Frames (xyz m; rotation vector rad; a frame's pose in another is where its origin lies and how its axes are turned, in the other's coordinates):
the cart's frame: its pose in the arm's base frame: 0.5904 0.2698 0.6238 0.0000 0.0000 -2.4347
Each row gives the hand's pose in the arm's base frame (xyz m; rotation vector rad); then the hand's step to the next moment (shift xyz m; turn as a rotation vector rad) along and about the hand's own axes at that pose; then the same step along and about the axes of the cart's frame.
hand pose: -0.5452 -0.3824 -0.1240 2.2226 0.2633 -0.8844
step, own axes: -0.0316 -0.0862 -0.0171 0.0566 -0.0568 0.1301
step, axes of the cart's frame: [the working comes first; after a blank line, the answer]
step, axes of the arm's base frame: -0.0511 0.0762 -0.0177 -0.0493 -0.0527 -0.1347

-0.0106 -0.0911 -0.0177 0.0717 0.0081 -0.1347
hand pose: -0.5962 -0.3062 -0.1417 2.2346 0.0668 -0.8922
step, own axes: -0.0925 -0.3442 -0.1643 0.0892 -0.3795 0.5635
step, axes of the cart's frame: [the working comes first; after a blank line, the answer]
step, axes of the arm's base frame: -0.0758 0.3790 -0.0682 -0.3709 -0.0977 -0.5678

-0.1885 -0.3374 -0.0682 0.3455 -0.1666 -0.5678
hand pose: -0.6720 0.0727 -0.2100 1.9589 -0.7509 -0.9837
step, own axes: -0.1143 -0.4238 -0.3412 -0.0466 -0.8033 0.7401
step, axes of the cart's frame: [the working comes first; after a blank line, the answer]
step, axes of the arm's base frame: 0.2901 0.4342 -0.1909 -0.5273 0.1512 -0.9457

-0.5026 -0.1417 -0.1909 0.3027 -0.4574 -0.9457
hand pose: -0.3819 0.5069 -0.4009 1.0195 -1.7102 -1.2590
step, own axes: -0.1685 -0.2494 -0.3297 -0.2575 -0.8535 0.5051
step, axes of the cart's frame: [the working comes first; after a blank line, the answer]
step, axes of the arm's base frame: 0.4042 -0.0114 -0.1893 -0.2242 0.2507 -0.9679

-0.2999 0.2712 -0.1893 0.0076 -0.3362 -0.9679
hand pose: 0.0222 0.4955 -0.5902 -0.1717 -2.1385 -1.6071
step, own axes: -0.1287 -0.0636 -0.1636 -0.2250 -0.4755 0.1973
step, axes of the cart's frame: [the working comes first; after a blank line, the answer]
step, axes of the arm's base frame: 0.1373 -0.1509 -0.0758 -0.0288 0.0749 -0.5561

-0.0064 0.2039 -0.0758 -0.0268 -0.0757 -0.5561
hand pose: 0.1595 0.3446 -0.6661 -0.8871 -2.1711 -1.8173
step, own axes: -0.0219 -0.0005 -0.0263 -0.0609 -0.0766 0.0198
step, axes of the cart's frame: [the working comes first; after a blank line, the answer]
step, axes of the arm's base frame: 0.0112 -0.0320 -0.0048 0.0124 -0.0073 -0.0988

0.0123 0.0316 -0.0048 -0.0047 0.0136 -0.0988
